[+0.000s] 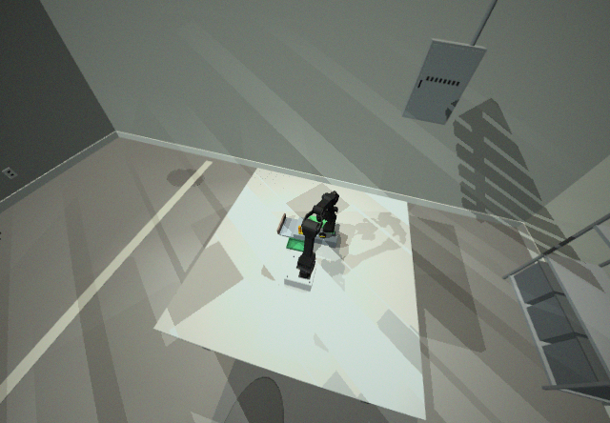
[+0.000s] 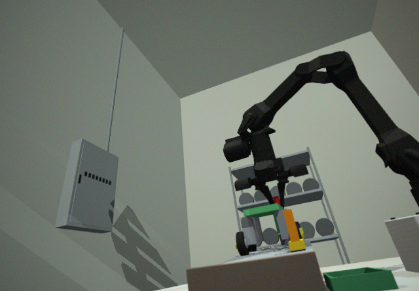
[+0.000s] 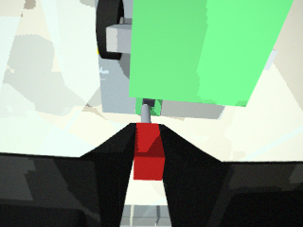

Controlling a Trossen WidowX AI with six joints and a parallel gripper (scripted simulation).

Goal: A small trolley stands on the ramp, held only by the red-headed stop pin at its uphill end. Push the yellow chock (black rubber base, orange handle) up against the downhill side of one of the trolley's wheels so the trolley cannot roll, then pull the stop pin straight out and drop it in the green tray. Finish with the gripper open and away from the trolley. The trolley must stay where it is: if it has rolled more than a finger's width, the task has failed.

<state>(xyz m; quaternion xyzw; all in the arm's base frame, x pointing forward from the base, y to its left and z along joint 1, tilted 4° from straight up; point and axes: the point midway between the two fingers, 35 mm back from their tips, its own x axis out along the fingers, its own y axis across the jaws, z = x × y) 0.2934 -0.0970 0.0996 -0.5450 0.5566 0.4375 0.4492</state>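
Now: the green tray 90 mm behind my gripper tip, 200 mm to the left of it and 160 mm below it. From my gripper tip the other things lie so: red-headed stop pin (right at my gripper tip); green-topped trolley (30 mm ahead, 90 mm to the left, 50 mm below); grey ramp (30 mm ahead, 90 mm to the left, 110 mm below).
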